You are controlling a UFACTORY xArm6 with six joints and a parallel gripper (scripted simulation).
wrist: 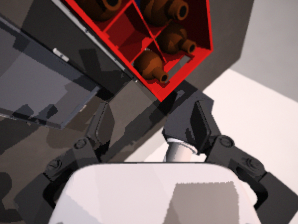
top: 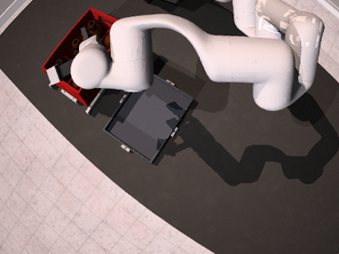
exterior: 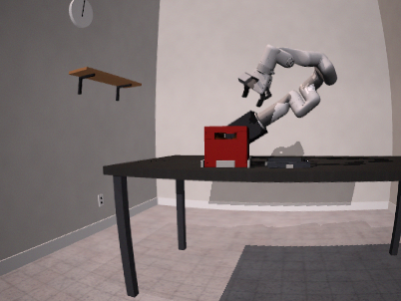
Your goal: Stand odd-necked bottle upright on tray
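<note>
Right now my hand is 22 cm above the red crate, 12 cm to the left of it and 1 cm past it. The rest, counted from my hand: dark flat tray (29 cm below, 16 cm to the left, 3 cm behind).
</note>
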